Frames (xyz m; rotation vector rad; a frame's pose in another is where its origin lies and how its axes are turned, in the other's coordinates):
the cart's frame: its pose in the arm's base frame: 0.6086 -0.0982 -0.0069 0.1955 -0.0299 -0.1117
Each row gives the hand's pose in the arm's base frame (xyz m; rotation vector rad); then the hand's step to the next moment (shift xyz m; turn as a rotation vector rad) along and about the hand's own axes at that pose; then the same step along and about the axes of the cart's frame.
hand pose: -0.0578 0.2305 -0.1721 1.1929 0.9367 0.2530
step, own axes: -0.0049 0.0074 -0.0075 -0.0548 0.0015 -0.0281
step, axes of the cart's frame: -0.0067 0.0058 0.0075 -0.0514 -0.0147 0.0307
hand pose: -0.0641 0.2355 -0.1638 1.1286 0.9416 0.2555
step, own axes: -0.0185 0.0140 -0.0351 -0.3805 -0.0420 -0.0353
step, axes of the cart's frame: -0.0352 0.0173 0.0152 -0.2377 -0.2209 0.2061
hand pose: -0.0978 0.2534 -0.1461 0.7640 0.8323 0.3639
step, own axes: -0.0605 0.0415 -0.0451 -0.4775 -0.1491 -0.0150
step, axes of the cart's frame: -0.0737 0.0149 0.0420 -0.2677 -0.3634 0.2163
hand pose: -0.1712 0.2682 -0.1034 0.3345 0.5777 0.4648
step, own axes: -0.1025 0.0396 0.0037 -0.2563 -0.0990 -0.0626
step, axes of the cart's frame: -0.0825 -0.0152 0.0710 -0.1698 -0.2143 0.0683
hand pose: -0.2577 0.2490 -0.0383 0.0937 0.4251 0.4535
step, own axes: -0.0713 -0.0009 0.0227 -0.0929 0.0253 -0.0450
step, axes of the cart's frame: -0.0432 -0.0274 0.0546 -0.1018 -0.0298 0.0066
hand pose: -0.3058 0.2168 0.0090 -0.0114 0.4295 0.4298
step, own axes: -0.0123 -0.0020 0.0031 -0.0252 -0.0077 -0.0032
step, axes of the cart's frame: -0.0071 -0.0057 0.0091 -0.0166 -0.0177 0.0107
